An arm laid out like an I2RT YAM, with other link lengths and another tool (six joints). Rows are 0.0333 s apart.
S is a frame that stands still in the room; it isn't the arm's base.
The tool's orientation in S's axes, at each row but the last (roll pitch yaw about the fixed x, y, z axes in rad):
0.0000, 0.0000, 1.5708
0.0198, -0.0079, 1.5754
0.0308, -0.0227, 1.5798
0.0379, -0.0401, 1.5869
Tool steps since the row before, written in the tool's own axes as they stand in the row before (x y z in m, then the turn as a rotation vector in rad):
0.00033, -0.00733, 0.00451, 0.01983, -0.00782, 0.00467
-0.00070, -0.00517, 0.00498, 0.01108, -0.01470, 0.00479
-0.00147, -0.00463, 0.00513, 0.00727, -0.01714, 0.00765
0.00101, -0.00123, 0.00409, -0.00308, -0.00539, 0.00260
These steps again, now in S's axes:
0.00733, 0.00033, 0.00451, 0.00782, 0.01983, 0.00467
0.00527, -0.00071, 0.00487, 0.01474, 0.01111, 0.00459
0.00480, -0.00154, 0.00495, 0.01730, 0.00726, 0.00728
0.00137, 0.00087, 0.00408, 0.00554, -0.00308, 0.00227

